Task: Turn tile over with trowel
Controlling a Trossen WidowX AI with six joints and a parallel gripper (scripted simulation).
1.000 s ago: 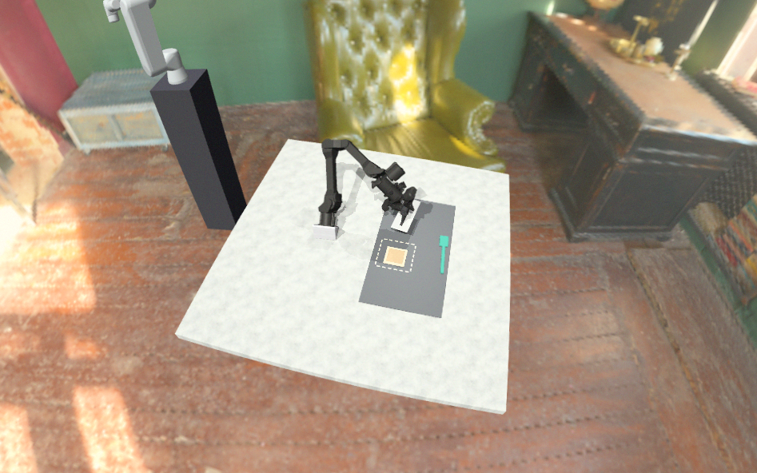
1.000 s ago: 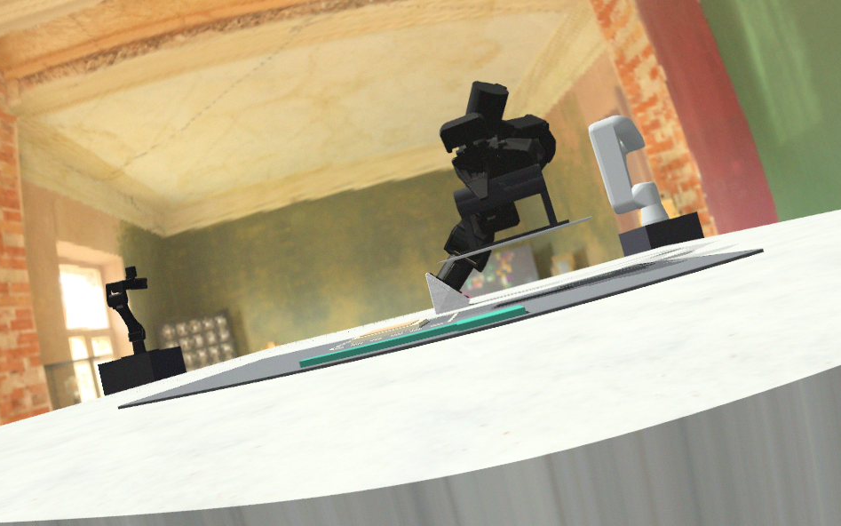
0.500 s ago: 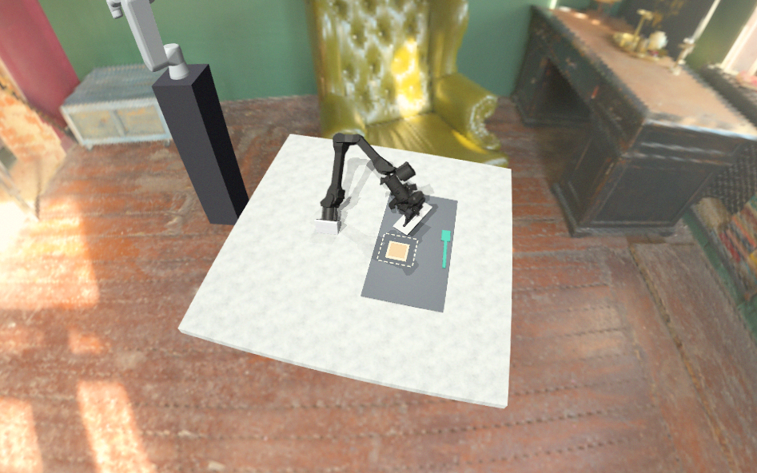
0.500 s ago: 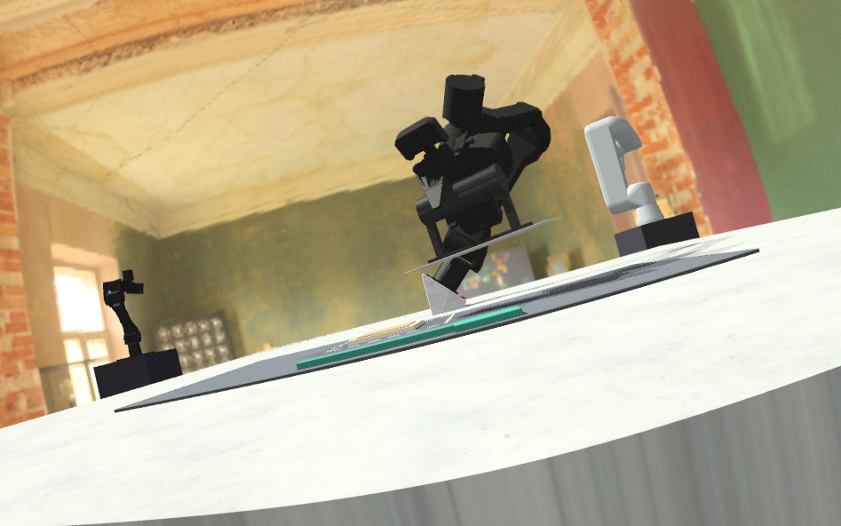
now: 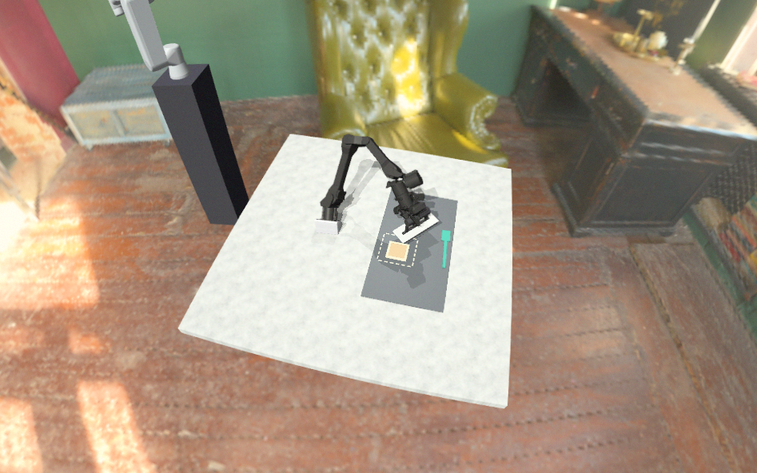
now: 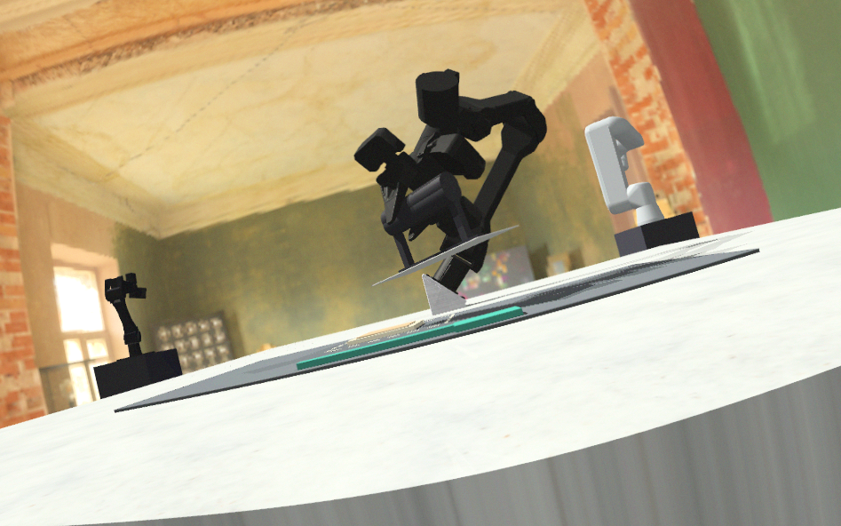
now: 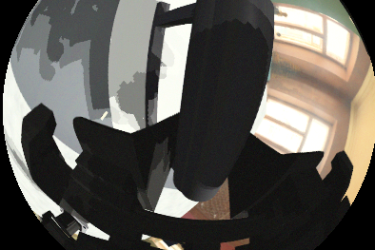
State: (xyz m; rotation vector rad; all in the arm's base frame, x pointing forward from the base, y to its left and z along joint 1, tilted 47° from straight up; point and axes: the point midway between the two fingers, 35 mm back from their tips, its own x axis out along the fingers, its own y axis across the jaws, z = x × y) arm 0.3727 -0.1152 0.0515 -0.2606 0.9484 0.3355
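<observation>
Right now the black-handled float is 20 mm behind my gripper tip, 20 mm to the left of it and 10 mm below it. Round my gripper tip: cream tile 70 mm behind, 50 mm to the right, 120 mm below; then teal trowel 140 mm ahead, 120 mm below; then grey mat 140 mm below.
</observation>
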